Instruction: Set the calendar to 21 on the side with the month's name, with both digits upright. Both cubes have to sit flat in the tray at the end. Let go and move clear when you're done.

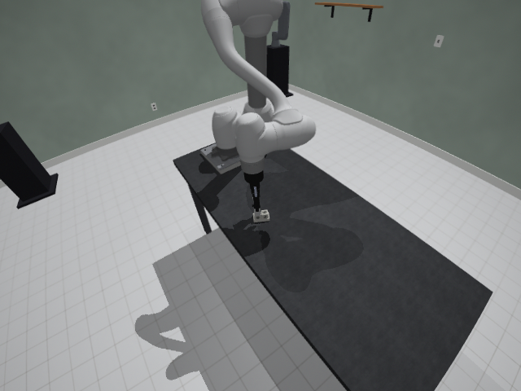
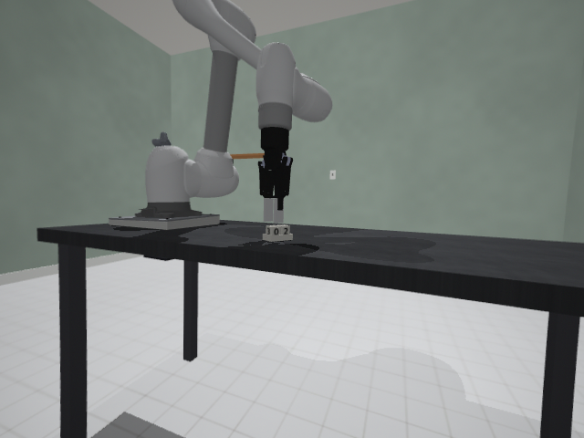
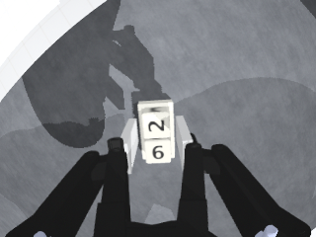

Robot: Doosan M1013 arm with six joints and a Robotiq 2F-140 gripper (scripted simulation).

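The cube is 20 mm ahead of my hand, 30 mm to the left of it and 60 mm below it. The rest, counted from my hand: white tray: 10 mm ahead, 20 mm to the left, 70 mm below.
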